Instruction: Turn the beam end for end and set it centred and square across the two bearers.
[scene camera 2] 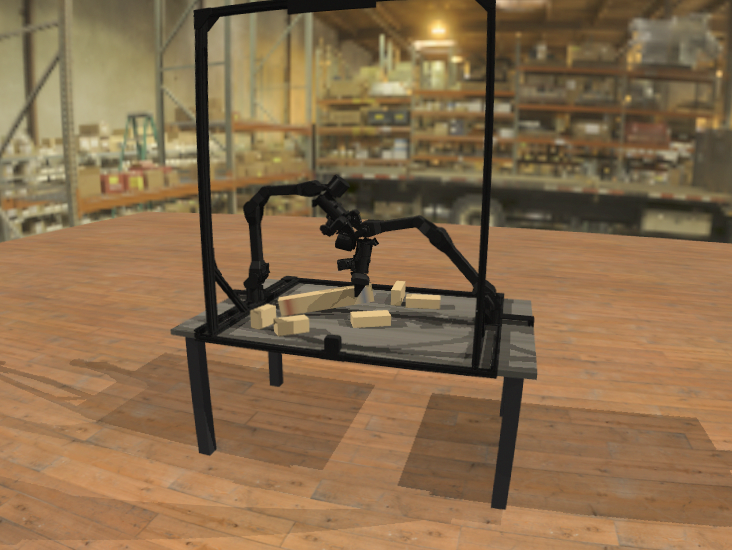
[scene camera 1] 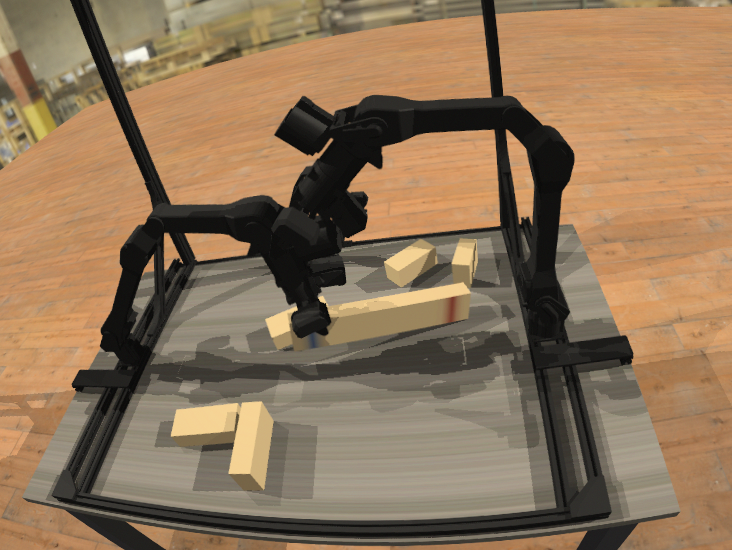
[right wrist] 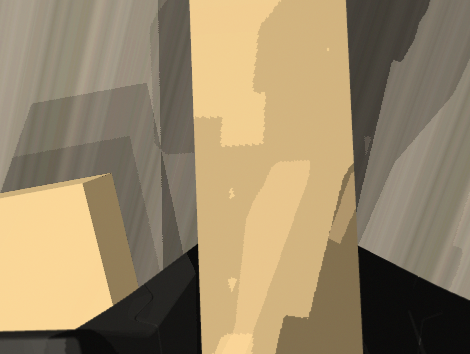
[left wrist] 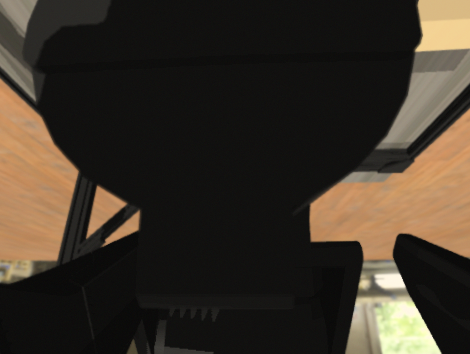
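Where they show: left gripper, between the fingertips: point(scene camera 2: 361, 237) point(scene camera 1: 279, 241); right gripper, between the fingertips: point(scene camera 2: 355, 295) point(right wrist: 269, 251); left arm's base, origin of its link: point(scene camera 2: 255, 300) point(scene camera 1: 546, 328); right arm's base, origin of its link: point(scene camera 2: 491, 322) point(scene camera 1: 132, 356).
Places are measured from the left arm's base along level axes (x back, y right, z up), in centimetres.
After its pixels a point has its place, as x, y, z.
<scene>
The long pale beam point(scene camera 1: 384, 316) {-30.4, 1.8, 5.7} point(scene camera 2: 322, 300) {-30.7, 5.7, 4.4} point(right wrist: 280, 125) {-37.7, 1.3, 8.5} lies skewed across mid-table, its red band at the right in scene camera 1 and its blue band near the left end. My right gripper point(scene camera 1: 310, 322) {-41.7, 0.0, 5.9} point(scene camera 2: 359, 288) {-41.7, 0.0, 5.9} point(right wrist: 269, 251) {-41.7, 0.0, 5.9} is shut on it near the blue band. Whether the red end touches the table I cannot tell. My left gripper point(scene camera 2: 353, 220) is open and empty, above the beam beside the right wrist; a black body fills much of its view. Several similar pale blocks lie around; which two are the bearers I cannot tell.
One block point(scene camera 1: 278, 331) {-53.1, 3.8, 1.9} point(scene camera 2: 370, 319) {-50.4, 11.0, 0.9} lies behind the beam's blue end. Two blocks point(scene camera 1: 408, 264) {-26.5, 20.3, 2.7} point(scene camera 1: 464, 263) {-14.5, 16.6, 4.4} lie at the back right in scene camera 1, and two more point(scene camera 1: 204, 425) {-63.3, -19.7, 1.9} point(scene camera 1: 251, 443) {-51.3, -24.6, 4.4} meet at the front left. Black rails point(scene camera 1: 355, 528) {-33.6, -37.4, 0.1} frame the table. The arms cross closely.
</scene>
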